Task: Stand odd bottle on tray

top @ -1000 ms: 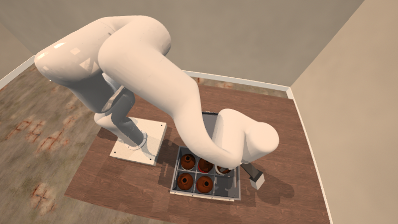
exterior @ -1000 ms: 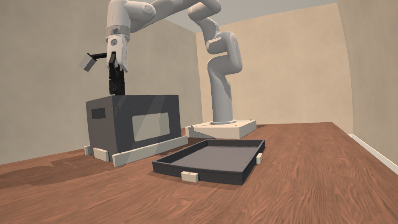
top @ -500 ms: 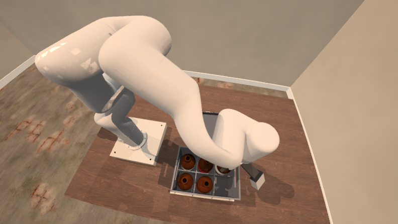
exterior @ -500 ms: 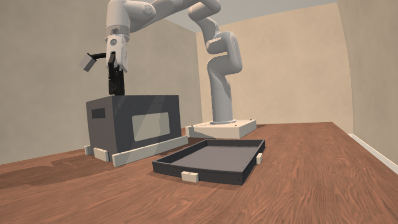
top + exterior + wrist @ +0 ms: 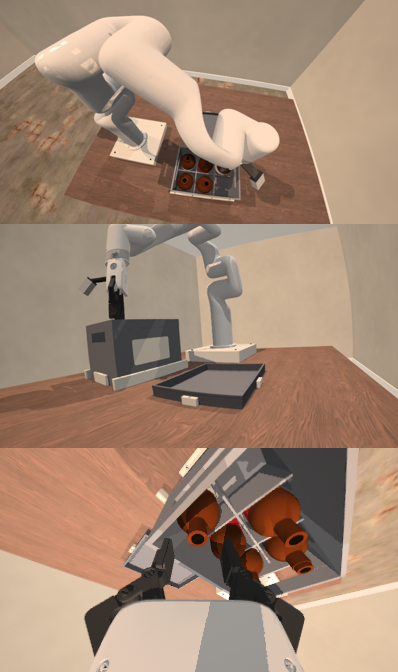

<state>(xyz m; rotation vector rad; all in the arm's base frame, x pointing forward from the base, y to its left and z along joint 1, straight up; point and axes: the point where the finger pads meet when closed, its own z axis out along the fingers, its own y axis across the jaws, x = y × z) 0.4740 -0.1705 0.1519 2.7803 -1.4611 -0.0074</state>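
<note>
Now: hand 9 cm past the brown bottle, 2 cm to the right of it and 11 cm above it. Round my hand: dark tray 5 cm behind, 26 cm to the left, 18 cm below; then dark grey crate 10 cm behind, 3 cm to the right, 11 cm below.
</note>
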